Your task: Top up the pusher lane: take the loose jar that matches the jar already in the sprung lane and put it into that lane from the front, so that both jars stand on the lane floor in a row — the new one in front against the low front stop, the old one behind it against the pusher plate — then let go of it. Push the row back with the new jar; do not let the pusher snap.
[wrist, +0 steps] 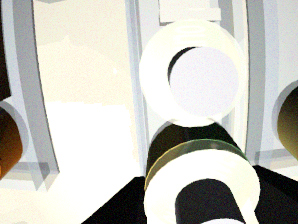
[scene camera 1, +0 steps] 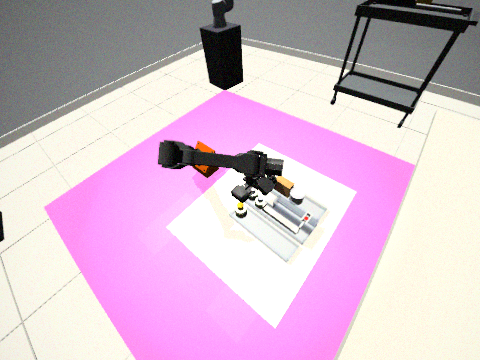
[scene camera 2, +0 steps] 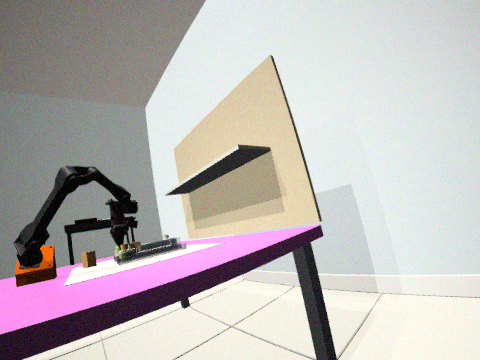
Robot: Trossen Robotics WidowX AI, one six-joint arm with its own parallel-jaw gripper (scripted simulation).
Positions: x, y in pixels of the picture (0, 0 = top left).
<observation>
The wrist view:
gripper: 197, 181
white jar: 192, 72
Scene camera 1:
gripper: 252, 193
grey lane unit: 283, 207
</observation>
